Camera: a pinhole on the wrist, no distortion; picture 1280 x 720 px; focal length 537.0 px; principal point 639.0 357.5 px. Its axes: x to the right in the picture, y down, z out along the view. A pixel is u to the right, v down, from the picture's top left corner.
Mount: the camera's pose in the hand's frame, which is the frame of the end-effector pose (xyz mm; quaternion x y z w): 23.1 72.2 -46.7 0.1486 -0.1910 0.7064 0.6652
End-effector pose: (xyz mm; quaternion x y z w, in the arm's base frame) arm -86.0 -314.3 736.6 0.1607 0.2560 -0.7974 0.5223
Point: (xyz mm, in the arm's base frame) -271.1 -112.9 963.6
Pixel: outside the picture
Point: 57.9 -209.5 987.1
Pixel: outside the picture
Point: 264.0 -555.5 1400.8
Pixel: 1108.7 605.9
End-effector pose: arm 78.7 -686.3 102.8 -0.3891 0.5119 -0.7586 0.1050
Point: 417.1 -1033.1 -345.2
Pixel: outside the picture
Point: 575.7 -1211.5 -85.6
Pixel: 1158.9 450.2
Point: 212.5 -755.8 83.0
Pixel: 757.7 560.4
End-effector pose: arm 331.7 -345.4 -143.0 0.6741 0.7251 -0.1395 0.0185
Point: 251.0 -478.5 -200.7
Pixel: 496.5 695.6
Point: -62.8 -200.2 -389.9
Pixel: 370.8 110.2
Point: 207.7 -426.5 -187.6
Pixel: 370.0 565.6
